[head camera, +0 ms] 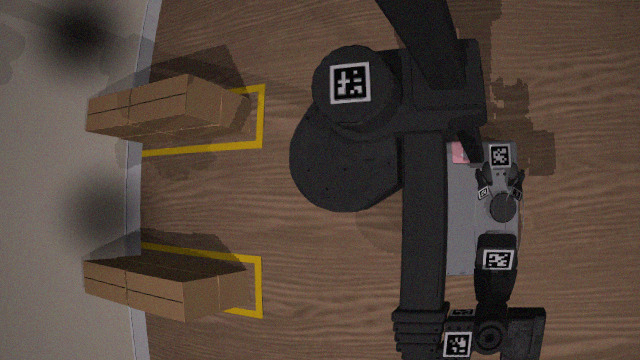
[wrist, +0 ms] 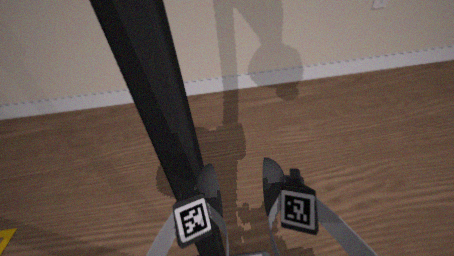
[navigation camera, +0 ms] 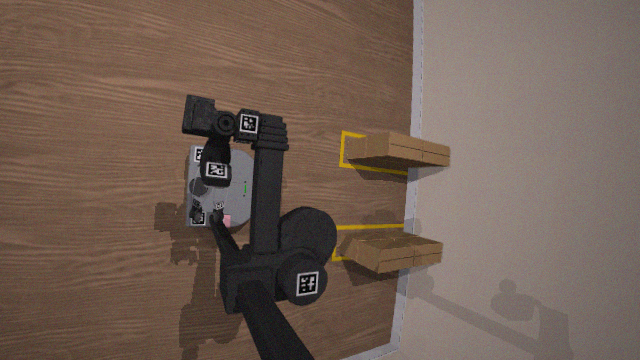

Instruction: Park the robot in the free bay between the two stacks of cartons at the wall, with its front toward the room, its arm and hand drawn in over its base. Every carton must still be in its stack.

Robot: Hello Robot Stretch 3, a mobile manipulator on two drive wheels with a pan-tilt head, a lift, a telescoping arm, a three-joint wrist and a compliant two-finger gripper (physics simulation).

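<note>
Two brown carton stacks stand upright at the wall: one stack [head camera: 160,105] [navigation camera: 395,252] and the other stack [head camera: 155,287] [navigation camera: 400,150]. The bay [head camera: 200,200] [navigation camera: 375,200] is the floor between them. My grey base [head camera: 460,225] [navigation camera: 240,170] stands outside the bay, some way out from the stacks; its front is hard to tell. My arm [head camera: 425,225] [navigation camera: 267,200] runs past the base's wall side, and the hand is folded back over the base. My gripper [head camera: 500,175] [navigation camera: 207,215] [wrist: 239,179] is open, with nothing between its fingers.
Yellow floor lines [head camera: 260,115] [navigation camera: 370,227] [wrist: 6,240] run around the stacks. The wall [head camera: 50,150] [navigation camera: 500,100] [wrist: 325,30] rises behind them, with a pale baseboard [head camera: 133,190] [navigation camera: 416,90]. My dark mast [wrist: 145,85] crosses the wrist view. A room corner shows low in the navigation view.
</note>
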